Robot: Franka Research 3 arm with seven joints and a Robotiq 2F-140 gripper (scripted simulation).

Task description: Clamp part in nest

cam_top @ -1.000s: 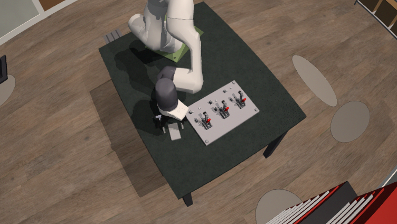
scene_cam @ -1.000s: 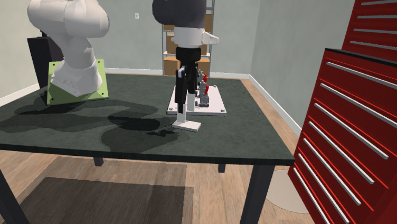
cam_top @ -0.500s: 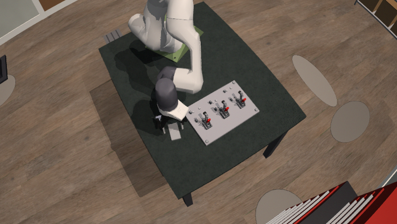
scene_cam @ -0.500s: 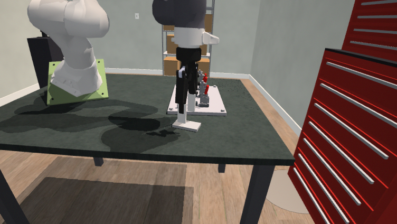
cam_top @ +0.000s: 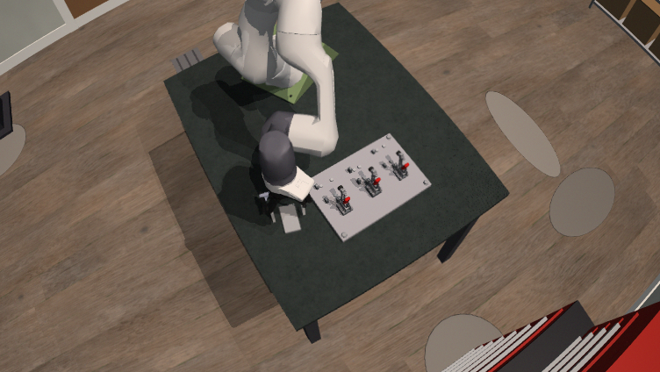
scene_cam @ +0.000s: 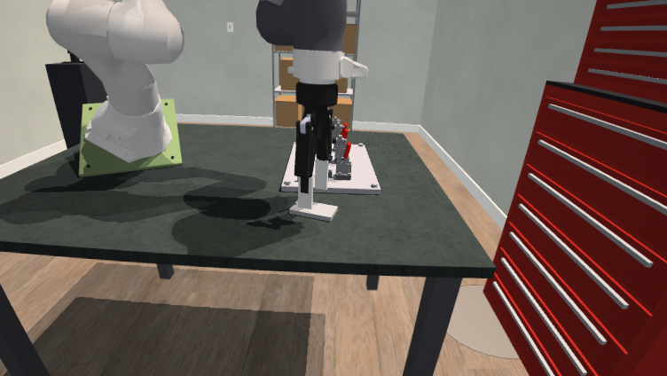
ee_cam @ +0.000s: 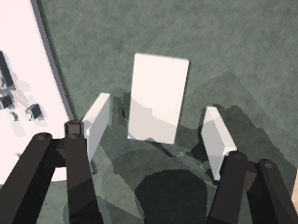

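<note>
The part is 6 cm below my hand. Also, from my hand: light grey fixture plate 3 cm ahead, 27 cm to the left, 5 cm below; clamp 5 cm ahead, 38 cm to the left.
</note>
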